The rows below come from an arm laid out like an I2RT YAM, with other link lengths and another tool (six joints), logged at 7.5 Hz.
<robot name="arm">
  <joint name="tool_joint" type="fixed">
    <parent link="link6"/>
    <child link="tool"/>
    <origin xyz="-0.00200 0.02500 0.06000" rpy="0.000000 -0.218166 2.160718"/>
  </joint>
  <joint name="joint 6" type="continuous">
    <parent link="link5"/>
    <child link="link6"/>
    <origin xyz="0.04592 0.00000 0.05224" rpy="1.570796 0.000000 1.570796"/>
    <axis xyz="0 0 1"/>
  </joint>
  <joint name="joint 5" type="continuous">
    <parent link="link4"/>
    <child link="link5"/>
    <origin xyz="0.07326 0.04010 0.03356" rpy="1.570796 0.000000 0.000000"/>
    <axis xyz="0 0 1"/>
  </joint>
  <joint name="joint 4" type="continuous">
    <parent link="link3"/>
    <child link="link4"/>
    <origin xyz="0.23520 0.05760 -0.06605"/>
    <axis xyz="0 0 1"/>
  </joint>
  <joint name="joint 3" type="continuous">
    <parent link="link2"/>
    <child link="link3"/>
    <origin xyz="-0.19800 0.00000 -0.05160" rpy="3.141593 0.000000 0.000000"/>
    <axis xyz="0 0 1"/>
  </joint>
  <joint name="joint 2" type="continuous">
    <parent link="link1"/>
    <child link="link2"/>
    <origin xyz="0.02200 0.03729 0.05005" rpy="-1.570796 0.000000 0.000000"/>
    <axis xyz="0 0 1"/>
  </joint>
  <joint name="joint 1" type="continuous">
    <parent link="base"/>
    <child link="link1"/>
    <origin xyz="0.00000 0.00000 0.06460"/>
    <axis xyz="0 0 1"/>
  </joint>
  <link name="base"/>
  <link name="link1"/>
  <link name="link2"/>
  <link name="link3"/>
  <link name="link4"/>
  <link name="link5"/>
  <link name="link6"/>
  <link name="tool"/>
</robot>
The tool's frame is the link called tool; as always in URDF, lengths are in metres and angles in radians. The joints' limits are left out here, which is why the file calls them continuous.
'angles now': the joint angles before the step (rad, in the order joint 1, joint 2, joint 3, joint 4, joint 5, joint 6). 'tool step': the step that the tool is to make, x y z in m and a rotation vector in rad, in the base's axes. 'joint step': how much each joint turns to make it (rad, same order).
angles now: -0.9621 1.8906 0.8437 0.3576 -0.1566 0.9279
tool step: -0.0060 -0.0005 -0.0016 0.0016 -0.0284 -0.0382
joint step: -0.0145 -0.0078 -0.0383 0.0505 0.0031 0.0342
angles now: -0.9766 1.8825 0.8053 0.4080 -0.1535 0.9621
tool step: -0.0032 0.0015 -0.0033 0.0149 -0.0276 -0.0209
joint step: -0.0088 0.0047 -0.0256 0.0384 -0.0097 0.0325
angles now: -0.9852 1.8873 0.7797 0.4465 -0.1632 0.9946
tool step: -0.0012 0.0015 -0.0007 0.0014 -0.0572 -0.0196
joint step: -0.0073 0.0055 -0.0372 0.0810 -0.0192 0.0470
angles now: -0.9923 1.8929 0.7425 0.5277 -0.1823 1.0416
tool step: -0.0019 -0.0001 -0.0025 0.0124 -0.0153 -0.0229
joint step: -0.0043 0.0087 -0.0101 0.0216 0.0037 0.0272
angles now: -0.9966 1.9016 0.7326 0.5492 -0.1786 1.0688
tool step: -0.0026 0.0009 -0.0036 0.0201 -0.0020 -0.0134
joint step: -0.0054 0.0072 -0.0052 -0.0008 -0.0009 0.0151
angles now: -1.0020 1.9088 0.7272 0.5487 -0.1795 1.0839
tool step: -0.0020 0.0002 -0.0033 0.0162 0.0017 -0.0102
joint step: -0.0047 0.0089 0.0001 -0.0041 0.0001 0.0093
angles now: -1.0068 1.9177 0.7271 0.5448 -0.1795 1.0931
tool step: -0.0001 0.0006 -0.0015 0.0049 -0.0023 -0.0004
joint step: -0.0002 0.0059 -0.0010 0.0047 -0.0026 0.0038
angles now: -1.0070 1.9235 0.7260 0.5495 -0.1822 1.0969
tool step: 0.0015 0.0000 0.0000 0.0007 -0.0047 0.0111
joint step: 0.0005 0.0058 0.0058 0.0014 -0.0110 -0.0029
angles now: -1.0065 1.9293 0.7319 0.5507 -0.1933 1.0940
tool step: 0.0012 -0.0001 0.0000 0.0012 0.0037 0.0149
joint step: 0.0001 0.0036 0.0096 -0.0112 -0.0103 -0.0111
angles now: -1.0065 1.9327 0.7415 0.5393 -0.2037 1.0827
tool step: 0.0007 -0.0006 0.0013 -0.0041 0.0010 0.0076
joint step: -0.0003 -0.0023 0.0046 -0.0055 -0.0044 -0.0073
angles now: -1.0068 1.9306 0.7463 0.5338 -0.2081 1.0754
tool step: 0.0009 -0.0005 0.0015 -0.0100 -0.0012 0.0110
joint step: 0.0000 -0.0019 0.0020 0.0031 -0.0062 -0.0103
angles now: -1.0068 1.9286 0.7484 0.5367 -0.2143 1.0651
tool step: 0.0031 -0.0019 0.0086 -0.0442 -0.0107 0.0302
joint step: 0.0012 -0.0208 -0.0015 0.0173 -0.0149 -0.0295
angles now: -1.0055 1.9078 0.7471 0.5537 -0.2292 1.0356
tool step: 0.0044 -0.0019 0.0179 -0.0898 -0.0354 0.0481
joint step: 0.0006 -0.0472 -0.0205 0.0579 -0.0304 -0.0421
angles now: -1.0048 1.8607 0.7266 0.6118 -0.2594 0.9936
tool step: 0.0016 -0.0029 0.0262 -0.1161 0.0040 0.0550
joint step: -0.0030 -0.0924 -0.0100 -0.0098 -0.0207 -0.0881
